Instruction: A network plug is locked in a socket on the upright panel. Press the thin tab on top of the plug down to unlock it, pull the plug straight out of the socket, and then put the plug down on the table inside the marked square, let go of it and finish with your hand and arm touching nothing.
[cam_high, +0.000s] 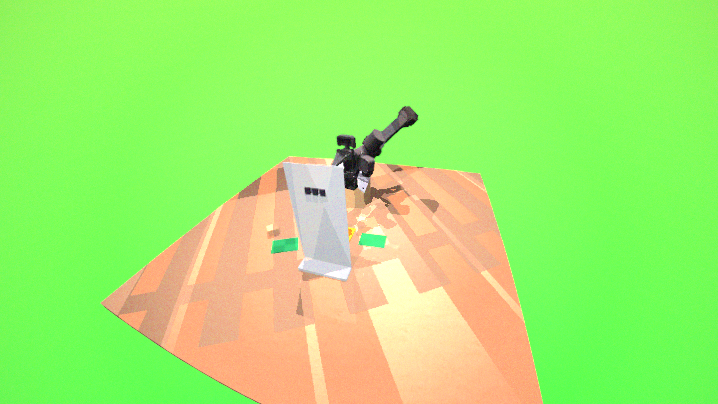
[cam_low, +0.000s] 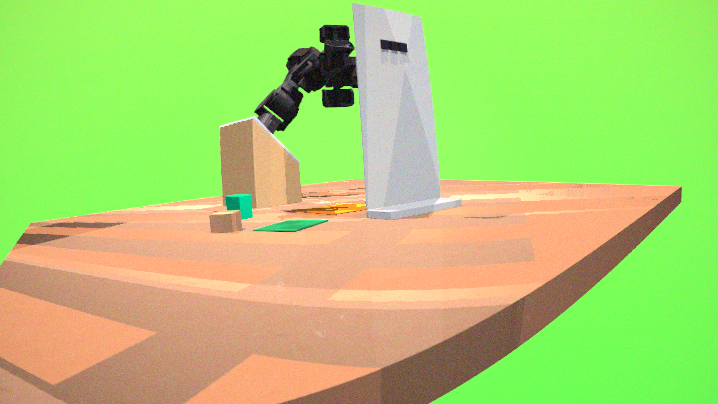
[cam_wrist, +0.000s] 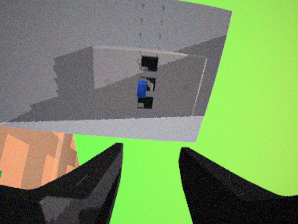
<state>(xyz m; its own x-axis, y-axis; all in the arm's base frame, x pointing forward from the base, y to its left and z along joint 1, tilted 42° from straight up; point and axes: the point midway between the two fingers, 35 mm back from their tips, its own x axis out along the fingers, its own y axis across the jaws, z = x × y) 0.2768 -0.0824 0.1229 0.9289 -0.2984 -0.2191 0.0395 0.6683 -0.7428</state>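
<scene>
Now: gripper tip 10 cm short of the network plug and 1 cm to the left of it. The rest, counted from my gripper tip: upright grey panel: 12 cm ahead, 2 cm to the right, 12 cm below; then green cube: 13 cm behind, 18 cm to the right, 26 cm below; then orange marked square: 4 cm behind, 2 cm to the right, 28 cm below.
</scene>
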